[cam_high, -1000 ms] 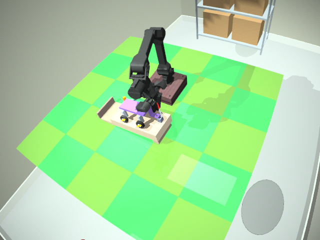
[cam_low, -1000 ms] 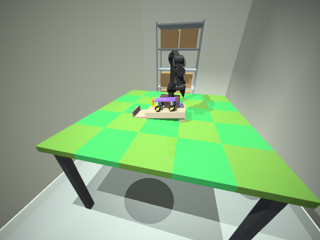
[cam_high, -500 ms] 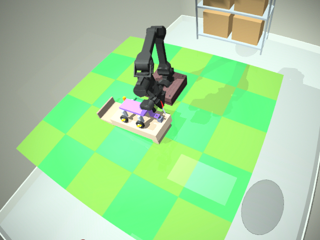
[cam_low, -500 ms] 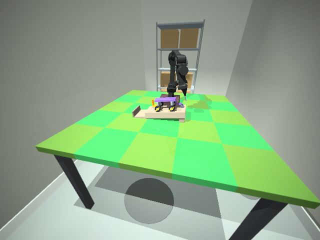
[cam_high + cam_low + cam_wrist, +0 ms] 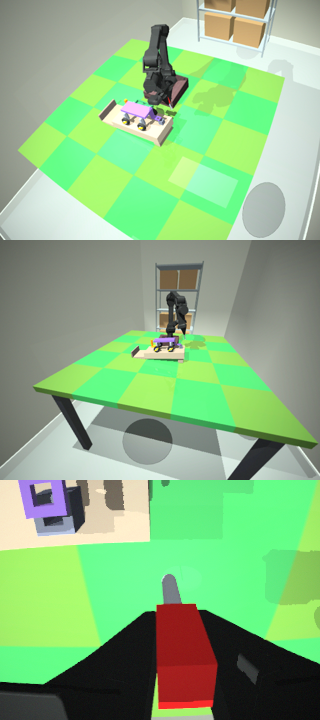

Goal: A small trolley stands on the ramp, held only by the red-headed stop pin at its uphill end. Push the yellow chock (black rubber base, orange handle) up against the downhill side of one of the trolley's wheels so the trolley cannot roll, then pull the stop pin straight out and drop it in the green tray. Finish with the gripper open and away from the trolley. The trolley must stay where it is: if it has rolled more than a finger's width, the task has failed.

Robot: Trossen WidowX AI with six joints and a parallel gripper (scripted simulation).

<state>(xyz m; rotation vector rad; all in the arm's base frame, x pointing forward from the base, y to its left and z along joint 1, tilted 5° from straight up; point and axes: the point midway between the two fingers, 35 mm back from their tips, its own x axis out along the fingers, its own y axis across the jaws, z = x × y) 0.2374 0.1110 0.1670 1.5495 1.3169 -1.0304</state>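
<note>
Now: gripper tip 150 mm to the left of the purple trolley, 70 mm short of it and 70 mm above it. Round my gripper tip: raised end wall: 410 mm to the right, 150 mm below, 40 mm ahead; then beige ramp: 150 mm to the right, 130 mm below, 70 mm ahead; then stop pin: right at my gripper tip.
</note>
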